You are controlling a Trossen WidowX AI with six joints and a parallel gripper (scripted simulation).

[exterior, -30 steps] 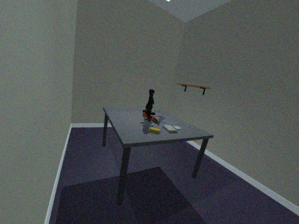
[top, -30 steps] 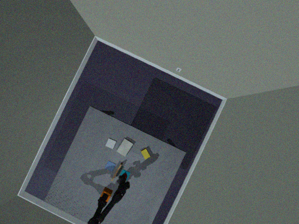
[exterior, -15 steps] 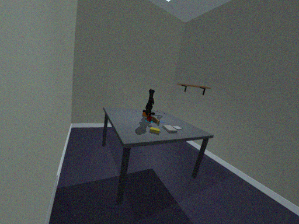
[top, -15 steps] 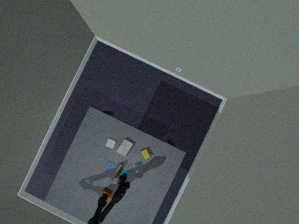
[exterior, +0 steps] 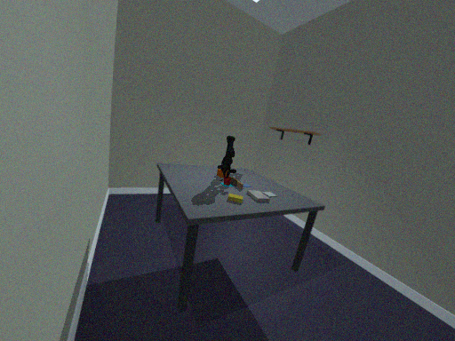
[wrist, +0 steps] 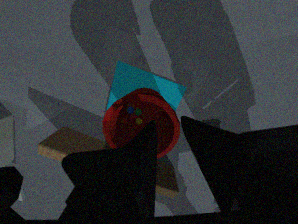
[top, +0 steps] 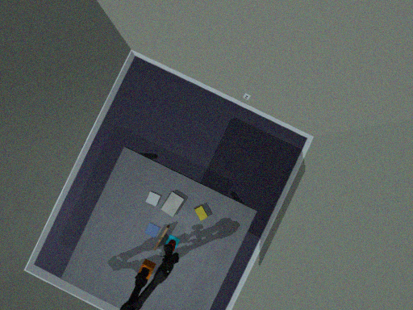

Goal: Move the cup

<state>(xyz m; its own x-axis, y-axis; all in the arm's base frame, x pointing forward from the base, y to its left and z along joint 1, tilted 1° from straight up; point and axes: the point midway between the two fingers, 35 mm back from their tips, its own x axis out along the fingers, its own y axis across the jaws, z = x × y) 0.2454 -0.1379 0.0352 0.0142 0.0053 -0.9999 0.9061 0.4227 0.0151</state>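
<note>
The cup is 3 cm ahead of my gripper tip, 1 cm to the left of it and 2 cm below it. Round my gripper tip: cyan pad 3 cm ahead, 1 cm to the left, 7 cm below; pale blue pad 6 cm ahead, 22 cm to the left, 7 cm below; wooden board 5 cm ahead, 12 cm to the left, 5 cm below.
</note>
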